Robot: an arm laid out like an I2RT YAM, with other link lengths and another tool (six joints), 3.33 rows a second.
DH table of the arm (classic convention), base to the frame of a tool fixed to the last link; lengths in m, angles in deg. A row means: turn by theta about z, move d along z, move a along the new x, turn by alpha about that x. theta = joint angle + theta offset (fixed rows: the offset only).
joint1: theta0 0  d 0.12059  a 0.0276  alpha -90
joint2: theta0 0  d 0  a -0.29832  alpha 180
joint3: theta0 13.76  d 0  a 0.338  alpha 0
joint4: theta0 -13.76  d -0.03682  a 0.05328  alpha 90
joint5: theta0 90  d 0.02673  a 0  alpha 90
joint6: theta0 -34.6  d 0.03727  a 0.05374  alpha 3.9
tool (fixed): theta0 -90  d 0.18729  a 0  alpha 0
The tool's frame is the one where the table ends.
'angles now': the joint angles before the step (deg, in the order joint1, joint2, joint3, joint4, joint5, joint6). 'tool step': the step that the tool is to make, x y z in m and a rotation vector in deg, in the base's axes. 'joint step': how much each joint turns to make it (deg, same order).
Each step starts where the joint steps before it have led.
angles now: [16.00 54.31 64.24 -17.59 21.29 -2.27]
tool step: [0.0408 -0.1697 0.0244 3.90 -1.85 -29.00]
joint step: [-18.00 15.62 13.35 2.04 10.43 5.66]
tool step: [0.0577 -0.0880 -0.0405 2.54 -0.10 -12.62]
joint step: [-7.57 16.36 7.75 6.23 4.59 3.98]
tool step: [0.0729 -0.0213 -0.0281 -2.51 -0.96 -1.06]
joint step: [-0.80 13.53 7.09 9.49 0.61 -2.79]
